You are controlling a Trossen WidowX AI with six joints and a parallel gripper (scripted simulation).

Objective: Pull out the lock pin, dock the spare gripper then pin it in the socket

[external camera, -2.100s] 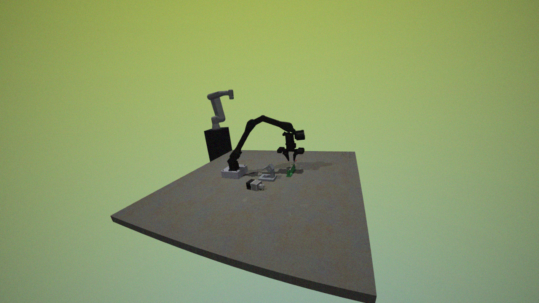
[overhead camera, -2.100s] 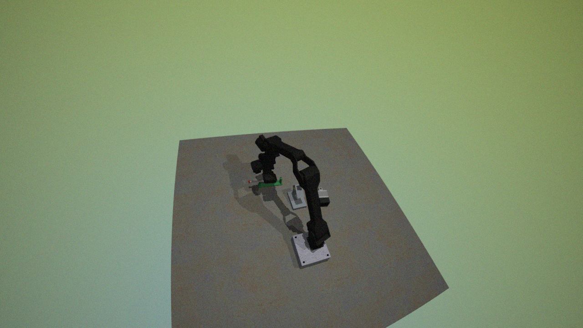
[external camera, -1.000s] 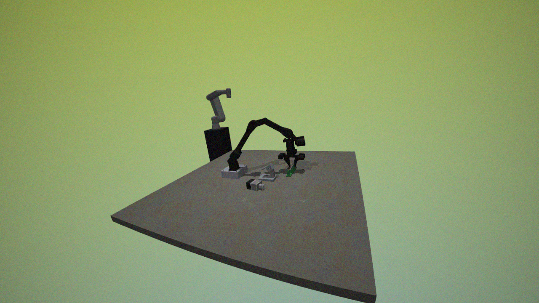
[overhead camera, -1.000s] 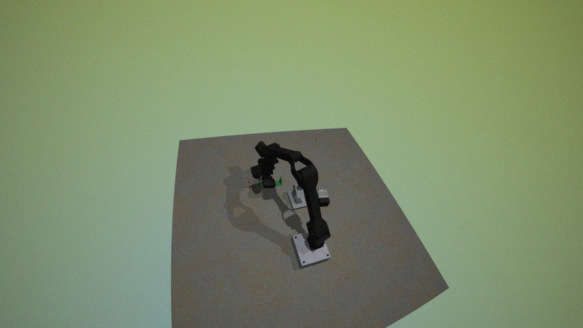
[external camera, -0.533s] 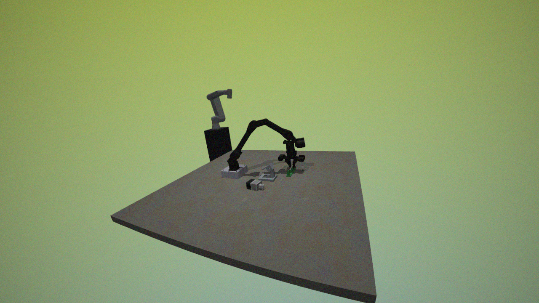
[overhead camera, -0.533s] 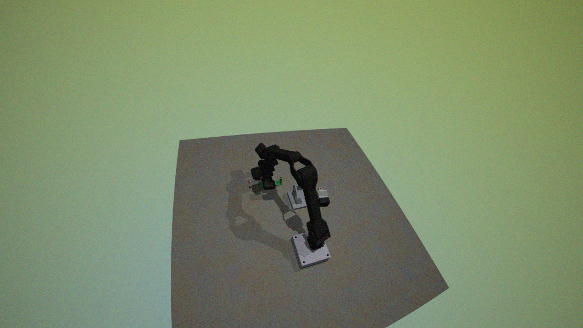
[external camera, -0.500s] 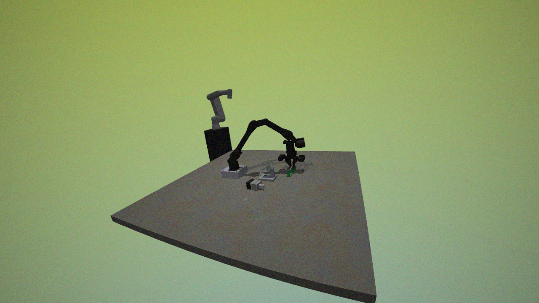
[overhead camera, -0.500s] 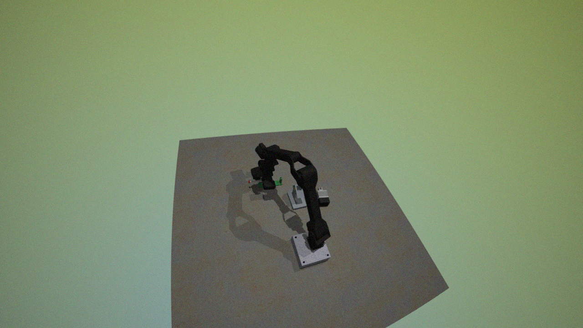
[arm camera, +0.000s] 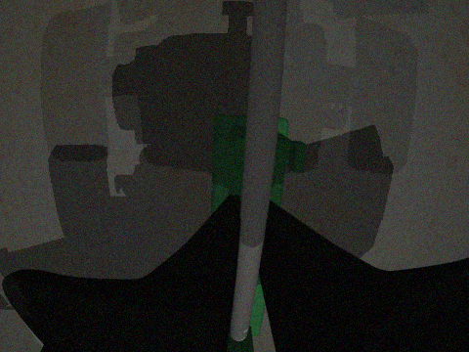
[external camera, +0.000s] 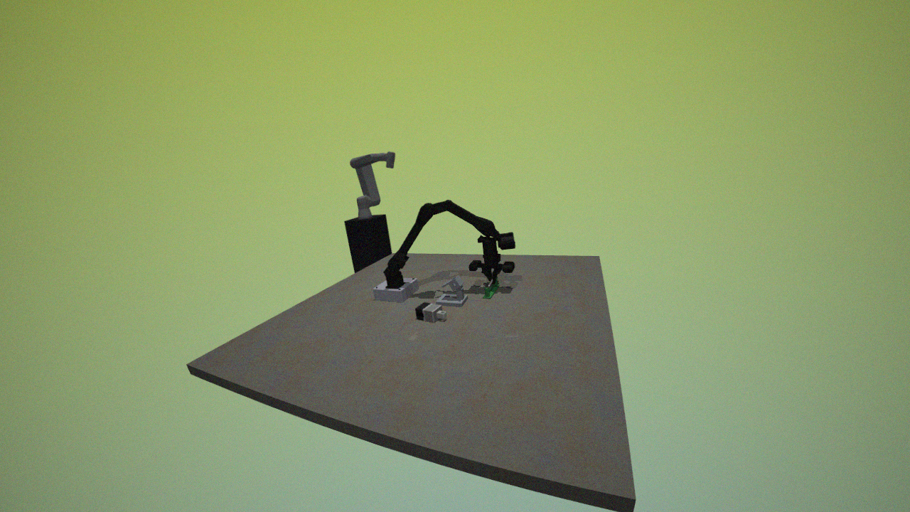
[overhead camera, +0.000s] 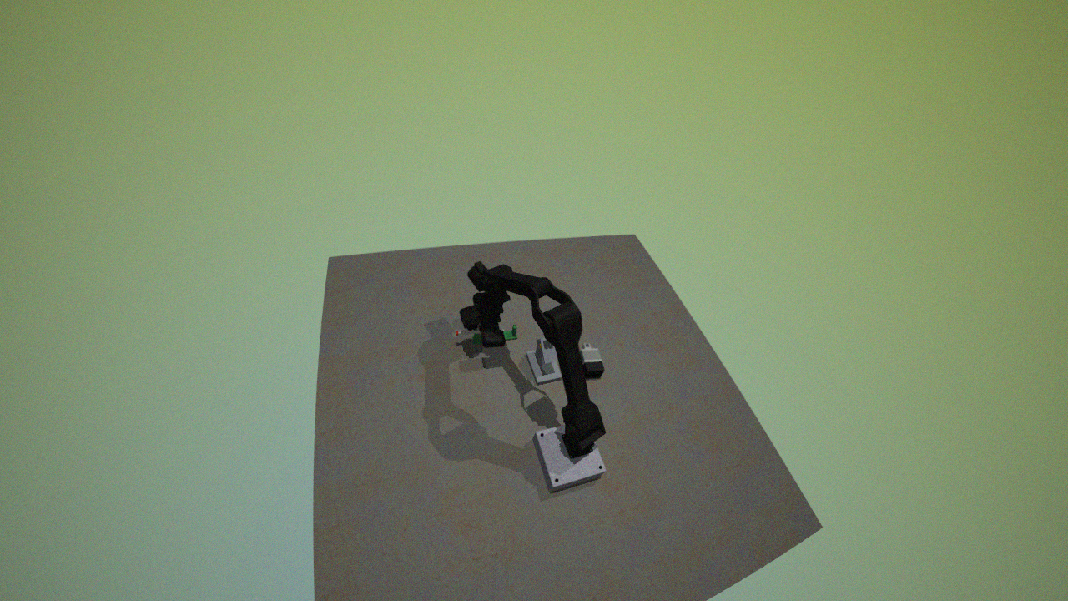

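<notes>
Right now the green cradle is 40 mm to the right of my gripper tip. The rest, counted from my gripper tip: socket 150 mm to the right, 120 mm behind, 30 mm above; spare gripper 300 mm to the right, 160 mm behind.
</notes>
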